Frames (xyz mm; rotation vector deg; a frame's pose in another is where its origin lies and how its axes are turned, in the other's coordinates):
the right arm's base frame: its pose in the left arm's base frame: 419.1 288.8 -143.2 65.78 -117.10 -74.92
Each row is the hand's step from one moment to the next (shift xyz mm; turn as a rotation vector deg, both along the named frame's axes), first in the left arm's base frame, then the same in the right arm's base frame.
Working: the left arm's base frame: its pose in the right arm's base frame: 462.7 238.1 93.9 -65.78 117.10 74.92

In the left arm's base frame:
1: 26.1 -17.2 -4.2 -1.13 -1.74 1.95
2: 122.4 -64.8 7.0 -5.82 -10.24 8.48
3: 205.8 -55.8 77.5 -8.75 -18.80 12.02
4: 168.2 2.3 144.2 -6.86 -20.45 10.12
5: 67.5 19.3 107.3 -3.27 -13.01 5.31
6: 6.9 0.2 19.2 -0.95 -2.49 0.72
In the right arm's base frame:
1: 0.2 -17.7 -26.1 1.96 1.84 -0.94
2: -13.8 -56.2 -126.0 11.23 7.84 -4.80
3: -71.3 -25.0 -213.9 19.76 10.44 -8.65
4: -103.0 61.4 -186.3 20.21 7.65 -10.03
5: -59.5 72.5 -87.4 12.32 3.42 -6.68
6: -5.1 14.4 -13.5 2.55 0.52 -0.91

